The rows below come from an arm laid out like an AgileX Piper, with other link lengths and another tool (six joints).
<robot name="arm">
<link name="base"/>
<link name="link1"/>
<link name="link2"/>
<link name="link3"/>
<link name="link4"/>
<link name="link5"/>
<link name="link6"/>
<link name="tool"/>
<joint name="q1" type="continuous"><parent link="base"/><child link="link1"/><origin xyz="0.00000 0.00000 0.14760" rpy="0.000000 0.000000 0.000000"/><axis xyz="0 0 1"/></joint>
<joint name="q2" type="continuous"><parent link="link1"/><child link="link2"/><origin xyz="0.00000 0.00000 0.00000" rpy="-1.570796 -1.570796 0.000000"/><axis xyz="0 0 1"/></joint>
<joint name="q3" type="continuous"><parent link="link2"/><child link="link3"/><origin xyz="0.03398 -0.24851 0.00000" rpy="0.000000 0.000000 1.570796"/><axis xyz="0 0 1"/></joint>
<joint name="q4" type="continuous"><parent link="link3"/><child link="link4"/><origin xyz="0.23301 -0.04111 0.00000" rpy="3.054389 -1.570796 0.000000"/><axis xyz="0 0 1"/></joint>
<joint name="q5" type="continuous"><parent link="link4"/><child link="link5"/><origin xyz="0.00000 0.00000 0.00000" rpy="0.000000 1.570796 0.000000"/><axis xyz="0 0 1"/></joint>
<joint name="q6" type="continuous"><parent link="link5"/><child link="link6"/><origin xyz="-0.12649 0.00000 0.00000" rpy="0.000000 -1.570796 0.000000"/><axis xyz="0 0 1"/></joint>
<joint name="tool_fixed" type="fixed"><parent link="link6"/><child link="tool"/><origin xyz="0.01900 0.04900 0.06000" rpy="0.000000 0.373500 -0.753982"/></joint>
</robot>
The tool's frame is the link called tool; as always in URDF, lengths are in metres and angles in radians. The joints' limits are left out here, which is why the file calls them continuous.
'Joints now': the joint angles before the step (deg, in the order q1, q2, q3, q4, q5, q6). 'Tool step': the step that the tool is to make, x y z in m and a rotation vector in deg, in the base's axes. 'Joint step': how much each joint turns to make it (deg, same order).
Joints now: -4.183, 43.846, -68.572, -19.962, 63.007, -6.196
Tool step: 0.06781, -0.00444, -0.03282, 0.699, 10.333, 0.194
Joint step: 0.002, 16.227, -5.926, 0.133, -0.016, -0.230
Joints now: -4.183, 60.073, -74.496, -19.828, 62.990, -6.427
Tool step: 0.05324, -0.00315, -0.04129, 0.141, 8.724, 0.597
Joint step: 0.001, 13.574, -5.060, 0.050, -0.053, -0.819
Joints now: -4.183, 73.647, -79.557, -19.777, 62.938, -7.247
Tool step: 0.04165, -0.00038, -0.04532, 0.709, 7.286, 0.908
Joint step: -0.001, 11.713, -4.434, 0.722, -0.255, -0.947
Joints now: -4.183, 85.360, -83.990, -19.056, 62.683, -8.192
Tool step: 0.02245, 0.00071, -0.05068, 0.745, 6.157, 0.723
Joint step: -0.001, 8.058, -0.189, 0.368, -1.819, -0.164
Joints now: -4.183, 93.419, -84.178, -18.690, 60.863, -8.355
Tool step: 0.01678, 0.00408, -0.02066, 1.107, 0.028, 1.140
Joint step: 0.000, 3.920, 0.000, 0.973, -4.012, 0.001
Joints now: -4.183, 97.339, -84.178, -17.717, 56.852, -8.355
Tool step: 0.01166, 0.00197, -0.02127, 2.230, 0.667, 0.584
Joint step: -0.761, 3.547, 0.000, 2.503, -3.075, -1.049
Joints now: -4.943, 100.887, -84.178, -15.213, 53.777, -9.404
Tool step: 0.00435, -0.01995, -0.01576, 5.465, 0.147, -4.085
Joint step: -4.563, 2.539, -0.002, 6.131, -2.016, -1.607
